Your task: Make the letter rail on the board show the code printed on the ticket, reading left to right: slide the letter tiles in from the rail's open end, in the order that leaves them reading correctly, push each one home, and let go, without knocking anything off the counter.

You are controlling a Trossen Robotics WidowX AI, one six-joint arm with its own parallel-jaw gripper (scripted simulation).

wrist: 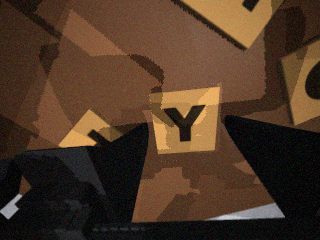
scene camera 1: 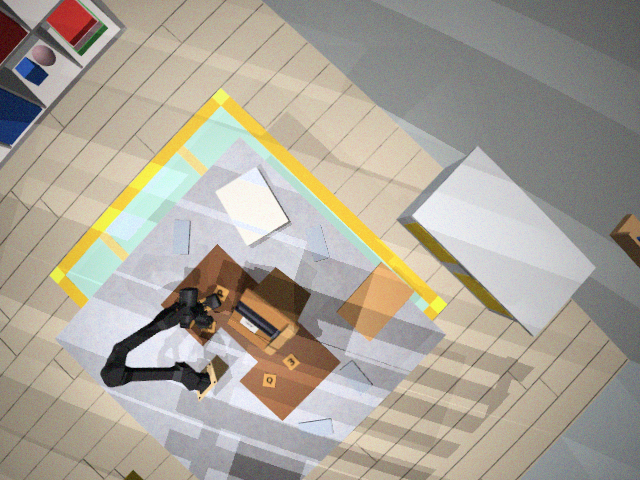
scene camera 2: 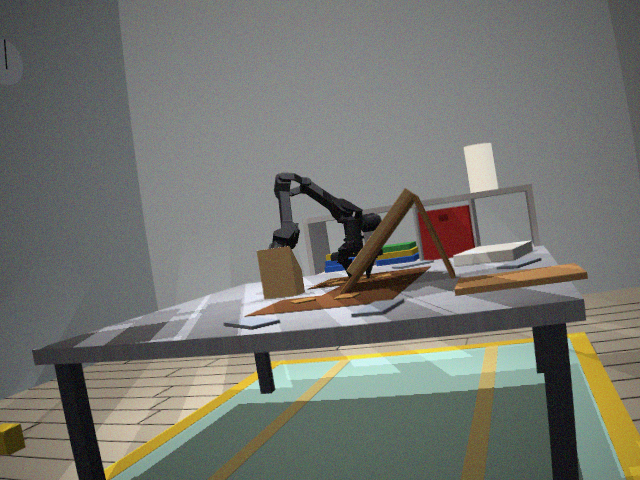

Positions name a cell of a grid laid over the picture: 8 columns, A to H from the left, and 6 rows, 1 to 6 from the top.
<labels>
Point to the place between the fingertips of the gripper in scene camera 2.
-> E4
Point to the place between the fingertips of the gripper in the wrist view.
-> E4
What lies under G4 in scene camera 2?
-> A white flat box.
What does the gripper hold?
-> Nothing.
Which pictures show the wooden plank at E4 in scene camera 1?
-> Scene camera 1 and scene camera 2 only.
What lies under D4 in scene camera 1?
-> A sloped wooden board.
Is the gripper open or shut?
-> Open.
</labels>
